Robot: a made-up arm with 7 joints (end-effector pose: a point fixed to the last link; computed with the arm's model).
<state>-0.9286 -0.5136 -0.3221 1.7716 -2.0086 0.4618 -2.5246</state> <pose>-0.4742 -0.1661 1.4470 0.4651 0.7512 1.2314</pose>
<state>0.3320 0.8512 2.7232 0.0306 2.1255 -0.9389 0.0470</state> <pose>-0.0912 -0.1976 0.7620 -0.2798 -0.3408 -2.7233</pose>
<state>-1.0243 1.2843 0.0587 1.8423 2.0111 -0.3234 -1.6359</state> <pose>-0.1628 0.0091 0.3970 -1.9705 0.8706 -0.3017</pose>
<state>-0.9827 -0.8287 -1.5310 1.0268 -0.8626 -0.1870 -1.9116</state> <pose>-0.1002 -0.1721 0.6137 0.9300 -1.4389 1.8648</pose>
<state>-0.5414 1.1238 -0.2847 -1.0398 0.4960 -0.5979 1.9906</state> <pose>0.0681 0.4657 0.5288 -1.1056 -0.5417 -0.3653</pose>
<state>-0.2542 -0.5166 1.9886 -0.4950 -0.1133 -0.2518 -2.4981</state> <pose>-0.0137 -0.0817 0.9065 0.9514 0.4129 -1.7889</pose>
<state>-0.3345 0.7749 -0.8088 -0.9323 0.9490 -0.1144 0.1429</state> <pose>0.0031 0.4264 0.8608 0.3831 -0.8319 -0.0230</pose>
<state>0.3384 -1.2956 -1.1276 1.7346 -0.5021 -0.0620 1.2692</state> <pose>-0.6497 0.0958 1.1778 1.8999 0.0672 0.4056</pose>
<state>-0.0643 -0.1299 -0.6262 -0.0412 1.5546 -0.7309 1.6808</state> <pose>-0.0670 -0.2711 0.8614 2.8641 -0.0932 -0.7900</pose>
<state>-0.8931 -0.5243 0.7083 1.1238 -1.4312 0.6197 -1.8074</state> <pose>-0.1121 0.2472 1.4048 0.2487 0.8743 0.4899</pose>
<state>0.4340 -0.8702 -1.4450 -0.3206 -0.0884 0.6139 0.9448</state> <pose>0.1445 -0.1457 0.8888 -1.6814 -1.7612 0.3468</pose>
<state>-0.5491 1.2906 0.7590 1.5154 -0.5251 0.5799 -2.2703</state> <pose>0.4854 0.1614 0.8458 0.8855 2.0263 -0.2891</pose>
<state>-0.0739 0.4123 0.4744 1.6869 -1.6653 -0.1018 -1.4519</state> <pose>-0.3524 -0.0327 1.1262 0.6168 -0.0467 0.3376</pose>
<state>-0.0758 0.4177 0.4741 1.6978 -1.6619 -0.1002 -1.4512</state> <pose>-0.3494 -0.0320 1.1287 0.6112 -0.0374 0.3397</pose>
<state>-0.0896 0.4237 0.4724 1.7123 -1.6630 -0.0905 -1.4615</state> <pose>-0.3427 -0.0365 1.1384 0.6188 -0.0125 0.3547</pose>
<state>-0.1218 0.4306 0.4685 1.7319 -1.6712 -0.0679 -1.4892</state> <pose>-0.3294 -0.0489 1.1590 0.6465 0.0376 0.3888</pose>
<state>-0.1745 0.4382 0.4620 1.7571 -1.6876 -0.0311 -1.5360</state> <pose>-0.3063 -0.0689 1.1912 0.6934 0.1180 0.4428</pose>
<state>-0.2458 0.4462 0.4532 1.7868 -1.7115 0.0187 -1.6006</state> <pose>-0.2699 -0.0938 1.2327 0.7530 0.2302 0.5121</pose>
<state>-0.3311 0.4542 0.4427 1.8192 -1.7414 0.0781 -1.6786</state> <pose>-0.2189 -0.1182 1.2791 0.8152 0.3714 0.5891</pose>
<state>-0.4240 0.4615 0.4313 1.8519 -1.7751 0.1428 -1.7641</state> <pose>-0.1549 -0.1358 1.3250 0.8698 0.5339 0.6650</pose>
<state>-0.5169 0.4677 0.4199 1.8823 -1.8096 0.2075 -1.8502</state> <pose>-0.0842 -0.1420 1.3658 0.9091 0.7048 0.7314</pose>
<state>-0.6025 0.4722 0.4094 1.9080 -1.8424 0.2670 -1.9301</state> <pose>-0.0154 -0.1365 1.3982 0.9311 0.8685 0.7836</pose>
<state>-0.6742 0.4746 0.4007 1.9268 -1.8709 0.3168 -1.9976</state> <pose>0.0433 -0.1235 1.4211 0.9392 1.0092 0.8205</pose>
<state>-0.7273 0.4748 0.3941 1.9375 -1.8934 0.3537 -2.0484</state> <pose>0.0865 -0.1100 1.4352 0.9406 1.1147 0.8444</pose>
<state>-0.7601 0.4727 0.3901 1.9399 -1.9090 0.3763 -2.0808</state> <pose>0.1128 -0.1016 1.4422 0.9418 1.1797 0.8587</pose>
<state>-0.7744 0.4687 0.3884 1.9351 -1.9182 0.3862 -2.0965</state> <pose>0.1241 -0.1006 1.4441 0.9468 1.2074 0.8668</pose>
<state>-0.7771 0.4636 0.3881 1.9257 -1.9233 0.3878 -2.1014</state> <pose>0.1260 -0.1053 1.4430 0.9554 1.2108 0.8719</pose>
